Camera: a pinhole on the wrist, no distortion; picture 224 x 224 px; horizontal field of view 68.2 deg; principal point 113.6 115.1 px. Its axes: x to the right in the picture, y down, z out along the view. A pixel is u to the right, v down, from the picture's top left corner.
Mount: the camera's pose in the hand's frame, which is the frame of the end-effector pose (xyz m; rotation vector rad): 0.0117 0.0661 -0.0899 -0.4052 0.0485 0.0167
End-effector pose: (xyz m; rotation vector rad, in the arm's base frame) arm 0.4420 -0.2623 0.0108 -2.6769 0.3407 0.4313
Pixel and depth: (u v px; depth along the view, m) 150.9 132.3 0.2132
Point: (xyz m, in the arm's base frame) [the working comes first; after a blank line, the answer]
In the camera's frame: 0.0481 0.0222 0.2132

0.4311 -0.3853 -0.1553
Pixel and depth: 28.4 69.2 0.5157
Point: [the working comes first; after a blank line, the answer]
In the camera's frame: -0.2656 -0.1431 0.5157

0.0800 -0.1507 -0.3527
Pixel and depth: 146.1 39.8 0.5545
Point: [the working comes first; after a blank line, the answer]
In the camera's frame: 0.1089 -0.2524 0.5545

0.4391 -0.1167 -0.5066
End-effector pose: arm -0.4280 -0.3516 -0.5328 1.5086 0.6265 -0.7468
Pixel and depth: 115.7 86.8 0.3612
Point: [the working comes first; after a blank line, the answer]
In the camera's frame: 0.0046 -0.0618 0.3612

-0.3137 -0.6292 -0.4645
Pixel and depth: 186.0 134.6 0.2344
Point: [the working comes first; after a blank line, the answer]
In the camera's frame: 0.1026 0.0276 0.2344

-0.2174 -0.4799 -0.5106
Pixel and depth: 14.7 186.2 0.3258
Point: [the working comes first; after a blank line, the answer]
In the camera's frame: -0.1948 0.1400 0.3258

-0.3065 -0.5308 -0.1962
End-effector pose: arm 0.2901 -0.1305 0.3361 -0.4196 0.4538 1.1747
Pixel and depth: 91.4 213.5 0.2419
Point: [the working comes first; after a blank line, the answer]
In the camera's frame: -0.0325 0.1439 0.2419

0.0187 -0.0031 0.3854
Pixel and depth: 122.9 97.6 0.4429
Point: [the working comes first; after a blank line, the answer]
In the camera's frame: 0.0249 -0.0469 0.4429

0.1619 0.1583 0.5686
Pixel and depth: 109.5 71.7 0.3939
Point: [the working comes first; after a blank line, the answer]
In the camera's frame: -0.0098 -0.1033 0.3939

0.2154 0.0960 0.5758
